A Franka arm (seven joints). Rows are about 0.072 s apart.
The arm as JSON. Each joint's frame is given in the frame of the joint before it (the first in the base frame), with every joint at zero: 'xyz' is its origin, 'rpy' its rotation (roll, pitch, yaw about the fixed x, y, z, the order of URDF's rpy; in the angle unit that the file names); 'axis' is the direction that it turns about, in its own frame. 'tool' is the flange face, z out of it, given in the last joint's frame.
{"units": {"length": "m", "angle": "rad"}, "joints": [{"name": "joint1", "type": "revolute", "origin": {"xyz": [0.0, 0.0, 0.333], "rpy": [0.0, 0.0, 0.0]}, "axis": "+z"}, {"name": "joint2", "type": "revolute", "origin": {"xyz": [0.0, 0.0, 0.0], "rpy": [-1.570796, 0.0, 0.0]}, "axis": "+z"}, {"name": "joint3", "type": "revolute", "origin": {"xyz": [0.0, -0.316, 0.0], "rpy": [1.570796, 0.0, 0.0]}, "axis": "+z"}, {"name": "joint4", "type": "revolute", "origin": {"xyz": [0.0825, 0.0, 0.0], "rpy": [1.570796, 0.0, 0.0]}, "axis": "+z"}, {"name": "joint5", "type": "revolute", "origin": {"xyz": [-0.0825, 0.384, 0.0], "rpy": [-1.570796, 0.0, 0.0]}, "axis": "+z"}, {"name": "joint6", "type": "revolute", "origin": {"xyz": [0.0, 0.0, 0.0], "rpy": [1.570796, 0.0, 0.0]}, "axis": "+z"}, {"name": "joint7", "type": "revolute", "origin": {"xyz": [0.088, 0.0, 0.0], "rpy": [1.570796, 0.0, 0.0]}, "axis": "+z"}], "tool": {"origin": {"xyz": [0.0, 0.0, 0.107], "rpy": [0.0, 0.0, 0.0]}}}
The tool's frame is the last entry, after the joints.
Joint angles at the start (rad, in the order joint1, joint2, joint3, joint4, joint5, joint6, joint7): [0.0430 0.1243 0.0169 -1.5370 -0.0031 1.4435 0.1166]
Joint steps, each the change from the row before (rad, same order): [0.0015 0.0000 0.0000 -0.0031 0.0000 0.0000 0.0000]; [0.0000 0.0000 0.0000 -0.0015 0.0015 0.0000 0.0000]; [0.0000 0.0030 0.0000 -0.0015 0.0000 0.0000 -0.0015]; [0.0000 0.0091 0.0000 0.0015 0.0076 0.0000 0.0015]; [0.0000 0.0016 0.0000 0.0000 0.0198 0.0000 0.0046]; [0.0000 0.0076 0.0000 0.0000 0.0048 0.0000 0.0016]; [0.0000 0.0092 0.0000 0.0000 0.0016 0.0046 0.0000]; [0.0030 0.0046 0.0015 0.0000 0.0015 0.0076 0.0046]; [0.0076 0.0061 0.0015 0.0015 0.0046 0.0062 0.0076]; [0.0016 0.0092 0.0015 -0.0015 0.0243 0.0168 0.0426]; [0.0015 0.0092 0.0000 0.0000 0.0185 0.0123 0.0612]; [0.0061 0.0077 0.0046 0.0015 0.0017 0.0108 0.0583]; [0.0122 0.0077 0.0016 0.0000 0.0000 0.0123 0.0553]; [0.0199 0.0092 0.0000 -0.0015 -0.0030 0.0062 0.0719]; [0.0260 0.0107 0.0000 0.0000 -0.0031 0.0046 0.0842]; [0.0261 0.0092 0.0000 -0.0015 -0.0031 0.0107 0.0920]
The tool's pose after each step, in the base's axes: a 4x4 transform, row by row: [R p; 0 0 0 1], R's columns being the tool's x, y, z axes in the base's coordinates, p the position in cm. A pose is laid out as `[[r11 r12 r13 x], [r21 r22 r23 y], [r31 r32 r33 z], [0 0 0 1]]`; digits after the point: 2 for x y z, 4 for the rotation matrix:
[[0.9744 -0.0522 -0.2186 57.25], [-0.0567 -0.9983 -0.0144 3.43], [-0.2175 0.0265 -0.9757 55.89], [0 0 0 1]]
[[0.9741 -0.0523 -0.2202 57.23], [-0.0565 -0.9983 -0.0130 3.44], [-0.2191 0.0252 -0.9754 55.82], [0 0 0 1]]
[[0.9731 -0.0507 -0.2245 57.29], [-0.0551 -0.9984 -0.0133 3.45], [-0.2235 0.0253 -0.9744 55.58], [0 0 0 1]]
[[0.9712 -0.0528 -0.2324 57.50], [-0.0557 -0.9984 -0.0060 3.55], [-0.2317 0.0188 -0.9726 55.13], [0 0 0 1]]
[[0.9702 -0.0593 -0.2351 57.52], [-0.0578 -0.9982 0.0135 3.78], [-0.2355 0.0005 -0.9719 55.04], [0 0 0 1]]
[[0.9681 -0.0614 -0.2428 57.68], [-0.0589 -0.9981 0.0179 3.84], [-0.2434 -0.0030 -0.9699 54.60], [0 0 0 1]]
[[0.9670 -0.0618 -0.2473 57.93], [-0.0588 -0.9981 0.0194 3.87], [-0.2480 -0.0042 -0.9687 54.10], [0 0 0 1]]
[[0.9676 -0.0622 -0.2446 58.10], [-0.0591 -0.9980 0.0203 4.15], [-0.2454 -0.0052 -0.9694 53.88], [0 0 0 1]]
[[0.9679 -0.0614 -0.2436 58.27], [-0.0575 -0.9981 0.0231 4.74], [-0.2445 -0.0084 -0.9696 53.63], [0 0 0 1]]
[[0.9654 -0.1037 -0.2395 58.62], [-0.0950 -0.9943 0.0474 5.21], [-0.2430 -0.0230 -0.9697 53.14], [0 0 0 1]]
[[0.9573 -0.1647 -0.2378 58.93], [-0.1532 -0.9860 0.0659 5.53], [-0.2453 -0.0267 -0.9691 52.68], [0 0 0 1]]
[[0.9490 -0.2109 -0.2342 59.16], [-0.2008 -0.9774 0.0666 6.17], [-0.2429 -0.0162 -0.9699 52.36], [0 0 0 1]]
[[0.9402 -0.2507 -0.2306 59.37], [-0.2424 -0.9680 0.0644 7.00], [-0.2394 -0.0046 -0.9709 51.98], [0 0 0 1]]
[[0.9248 -0.2986 -0.2359 59.45], [-0.2937 -0.9542 0.0565 8.16], [-0.2420 0.0170 -0.9701 51.40], [0 0 0 1]]
[[0.9045 -0.3508 -0.2427 59.47], [-0.3502 -0.9355 0.0468 9.70], [-0.2435 0.0427 -0.9690 50.78], [0 0 0 1]]
[[0.8795 -0.4090 -0.2434 59.47], [-0.4128 -0.9100 0.0377 11.25], [-0.2369 0.0674 -0.9692 50.22], [0 0 0 1]]

